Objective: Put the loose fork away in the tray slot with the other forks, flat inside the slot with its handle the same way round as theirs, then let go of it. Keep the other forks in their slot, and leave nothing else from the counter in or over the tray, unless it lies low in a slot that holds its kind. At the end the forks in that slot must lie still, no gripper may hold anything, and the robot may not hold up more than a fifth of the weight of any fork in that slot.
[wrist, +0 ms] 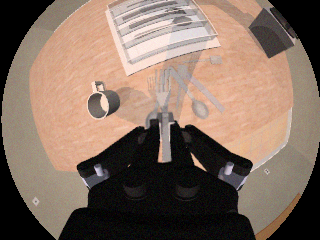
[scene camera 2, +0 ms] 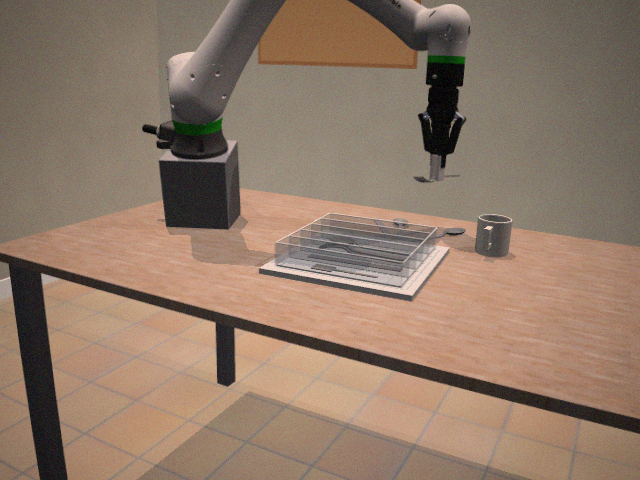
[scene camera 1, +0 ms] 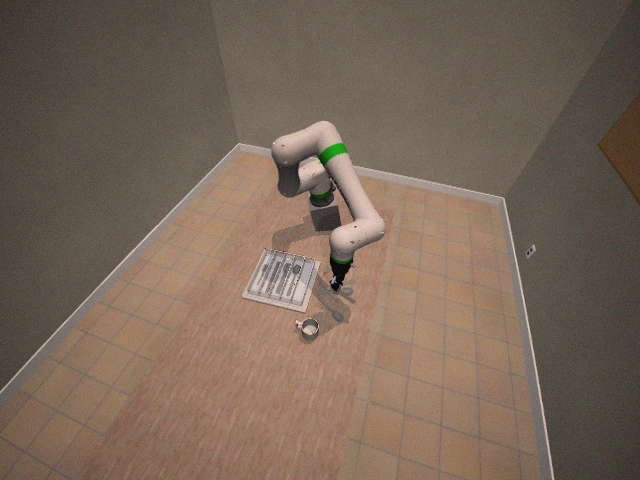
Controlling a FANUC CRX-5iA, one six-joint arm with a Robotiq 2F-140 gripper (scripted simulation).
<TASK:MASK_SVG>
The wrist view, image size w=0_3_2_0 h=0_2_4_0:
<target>my gripper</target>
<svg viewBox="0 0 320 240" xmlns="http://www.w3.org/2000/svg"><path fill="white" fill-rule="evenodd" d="M253 163L249 159L230 152L194 125L189 124L185 125L185 128L181 128L178 122L174 120L173 112L168 112L171 161L158 162L163 129L162 112L158 112L156 119L150 120L149 129L138 126L98 155L77 165L76 168L89 190L88 206L78 208L71 213L58 240L256 240L249 219L238 213L239 197L237 192L244 185ZM191 153L205 170L194 164Z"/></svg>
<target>grey mug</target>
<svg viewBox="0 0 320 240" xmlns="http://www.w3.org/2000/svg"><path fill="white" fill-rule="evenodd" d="M94 81L91 83L93 93L88 97L87 110L91 117L101 120L118 110L120 98L113 90L106 91L103 81Z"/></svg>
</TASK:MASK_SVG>
